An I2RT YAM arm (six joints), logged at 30 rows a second.
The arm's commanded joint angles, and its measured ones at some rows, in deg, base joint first. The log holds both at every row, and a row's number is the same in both.
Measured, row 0: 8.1, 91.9, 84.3, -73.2, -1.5, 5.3
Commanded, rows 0 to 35: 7.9, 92.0, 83.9, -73.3, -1.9, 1.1; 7.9, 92.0, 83.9, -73.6, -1.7, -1.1; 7.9, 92.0, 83.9, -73.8, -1.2, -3.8; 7.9, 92.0, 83.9, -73.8, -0.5, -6.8; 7.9, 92.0, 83.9, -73.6, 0.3, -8.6; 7.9, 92.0, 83.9, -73.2, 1.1, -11.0; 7.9, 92.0, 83.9, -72.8, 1.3, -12.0; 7.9, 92.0, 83.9, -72.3, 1.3, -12.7; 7.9, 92.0, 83.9, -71.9, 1.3, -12.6; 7.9, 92.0, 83.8, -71.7, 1.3, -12.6; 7.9, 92.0, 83.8, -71.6, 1.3, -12.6; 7.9, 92.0, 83.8, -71.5, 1.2, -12.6; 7.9, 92.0, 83.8, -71.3, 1.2, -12.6; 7.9, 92.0, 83.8, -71.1, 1.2, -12.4; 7.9, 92.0, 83.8, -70.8, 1.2, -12.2; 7.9, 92.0, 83.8, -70.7, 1.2, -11.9; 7.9, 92.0, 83.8, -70.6, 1.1, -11.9; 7.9, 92.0, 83.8, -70.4, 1.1, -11.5; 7.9, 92.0, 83.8, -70.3, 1.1, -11.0; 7.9, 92.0, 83.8, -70.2, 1.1, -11.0; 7.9, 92.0, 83.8, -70.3, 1.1, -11.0; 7.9, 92.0, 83.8, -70.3, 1.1, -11.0; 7.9, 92.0, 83.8, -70.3, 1.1, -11.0; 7.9, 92.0, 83.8, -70.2, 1.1, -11.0; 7.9, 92.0, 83.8, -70.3, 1.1, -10.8; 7.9, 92.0, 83.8, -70.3, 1.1, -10.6; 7.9, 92.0, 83.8, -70.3, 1.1, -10.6; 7.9, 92.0, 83.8, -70.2, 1.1, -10.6; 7.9, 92.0, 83.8, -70.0, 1.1, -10.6; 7.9, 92.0, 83.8, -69.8, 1.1, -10.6; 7.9, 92.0, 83.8, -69.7, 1.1, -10.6; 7.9, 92.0, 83.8, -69.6, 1.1, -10.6; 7.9, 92.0, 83.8, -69.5, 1.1, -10.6; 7.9, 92.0, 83.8, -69.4, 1.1, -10.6; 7.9, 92.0, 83.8, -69.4, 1.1, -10.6; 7.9, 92.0, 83.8, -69.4, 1.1, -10.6
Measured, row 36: 8.1, 91.9, 84.3, -69.6, 0.6, -10.8
